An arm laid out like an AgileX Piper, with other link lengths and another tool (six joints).
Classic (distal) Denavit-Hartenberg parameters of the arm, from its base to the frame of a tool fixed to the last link. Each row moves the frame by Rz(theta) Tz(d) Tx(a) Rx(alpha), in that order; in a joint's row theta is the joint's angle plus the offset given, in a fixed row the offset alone. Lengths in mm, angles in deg.
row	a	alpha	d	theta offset
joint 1	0	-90	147.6	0
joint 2	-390.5	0	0	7.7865
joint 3	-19.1	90	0	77.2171
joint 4	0	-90	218.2	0
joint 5	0	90	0	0
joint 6	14.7	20.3	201.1	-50.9
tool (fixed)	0	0	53	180
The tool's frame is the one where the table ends.
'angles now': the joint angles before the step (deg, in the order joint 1, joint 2, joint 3, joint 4, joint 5, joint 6). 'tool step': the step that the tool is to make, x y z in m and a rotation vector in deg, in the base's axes. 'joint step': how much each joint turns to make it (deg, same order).
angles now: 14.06, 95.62, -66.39, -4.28, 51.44, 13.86
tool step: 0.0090, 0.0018, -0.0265, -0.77, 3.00, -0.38
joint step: 0.00, 4.36, 0.00, -0.21, -1.23, 0.57
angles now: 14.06, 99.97, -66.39, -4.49, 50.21, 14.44
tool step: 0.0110, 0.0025, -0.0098, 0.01, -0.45, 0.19
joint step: 0.00, 1.87, -0.10, -0.23, -2.21, 0.08
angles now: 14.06, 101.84, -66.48, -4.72, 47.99, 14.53
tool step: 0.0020, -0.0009, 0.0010, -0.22, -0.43, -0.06
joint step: 0.01, 0.00, -0.13, -0.46, -0.21, 0.32
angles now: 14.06, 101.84, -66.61, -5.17, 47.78, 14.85
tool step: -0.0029, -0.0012, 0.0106, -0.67, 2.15, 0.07
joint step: 0.00, 0.14, -3.77, 0.28, 5.85, -0.66
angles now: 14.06, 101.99, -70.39, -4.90, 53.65, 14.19
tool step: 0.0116, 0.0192, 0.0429, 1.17, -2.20, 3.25
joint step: 1.77, -1.19, -9.33, 1.37, 7.96, -2.58
